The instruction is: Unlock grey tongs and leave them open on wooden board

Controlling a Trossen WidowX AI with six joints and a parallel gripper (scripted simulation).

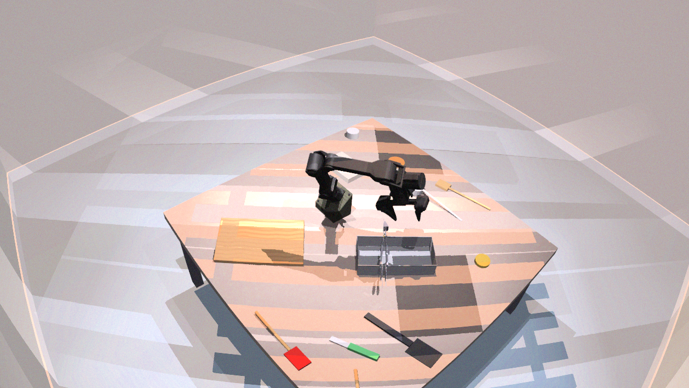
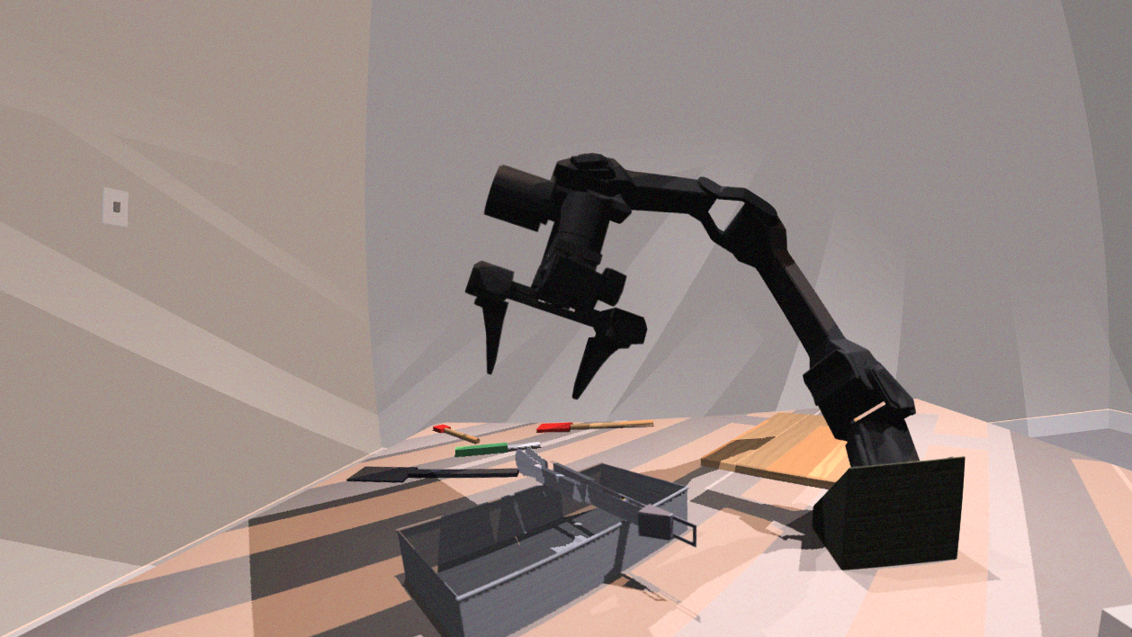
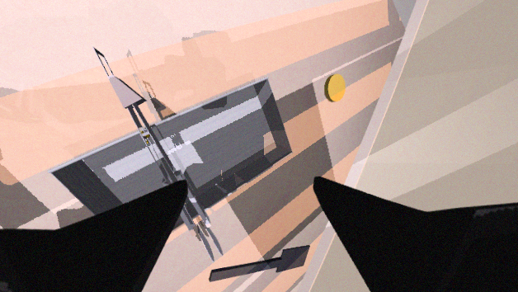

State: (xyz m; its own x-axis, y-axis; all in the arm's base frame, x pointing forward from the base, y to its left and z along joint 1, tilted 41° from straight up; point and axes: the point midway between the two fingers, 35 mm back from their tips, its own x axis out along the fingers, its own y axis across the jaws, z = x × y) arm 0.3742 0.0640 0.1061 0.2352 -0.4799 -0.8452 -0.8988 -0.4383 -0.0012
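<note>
The grey roasting tin lies 18 cm below my gripper tip and 2 cm to the right of it. From my gripper tip the other things lie so: canister 40 cm to the left, 36 cm behind, 17 cm below; black spatula 29 cm to the right, 28 cm ahead, 20 cm below; yellow lock piece 14 cm below, 9 cm behind, 1 cm to the right.
</note>
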